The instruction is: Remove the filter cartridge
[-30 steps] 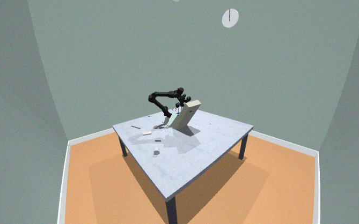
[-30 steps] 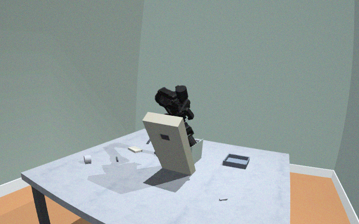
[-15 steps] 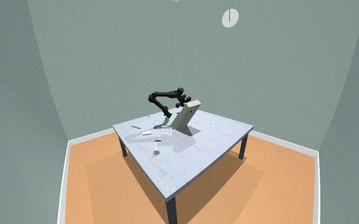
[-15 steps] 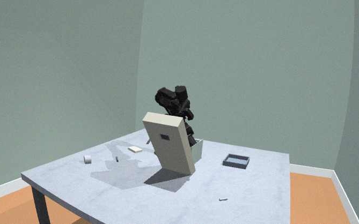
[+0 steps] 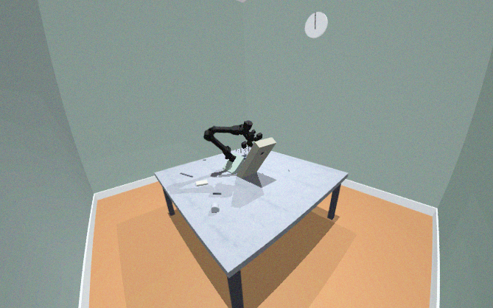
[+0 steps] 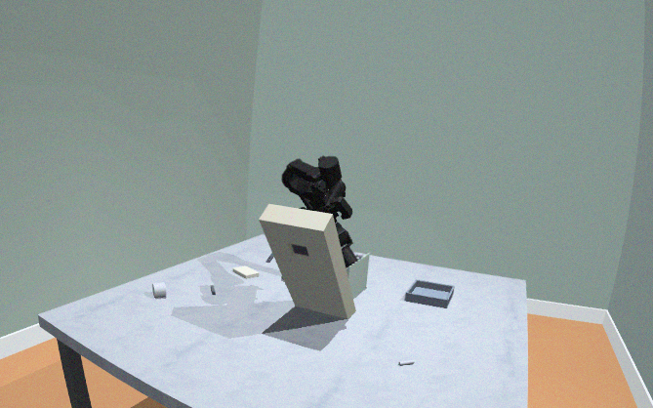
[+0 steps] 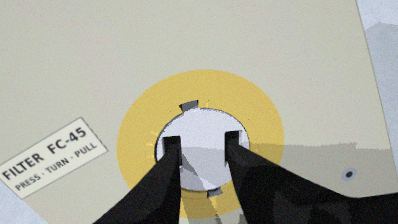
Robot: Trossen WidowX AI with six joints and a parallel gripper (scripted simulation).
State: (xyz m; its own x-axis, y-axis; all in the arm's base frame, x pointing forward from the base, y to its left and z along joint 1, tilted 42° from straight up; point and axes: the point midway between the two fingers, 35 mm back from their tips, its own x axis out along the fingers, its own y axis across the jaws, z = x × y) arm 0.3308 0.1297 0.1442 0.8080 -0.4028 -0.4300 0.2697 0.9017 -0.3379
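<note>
The round filter cartridge is 10 mm ahead of my gripper tip and 10 mm below it. Round my gripper tip: beige block 270 mm behind, 380 mm to the right, 270 mm below; pale peg 70 mm ahead, 330 mm to the left, 270 mm below; grey tray 420 mm behind, 280 mm to the left, 260 mm below.
</note>
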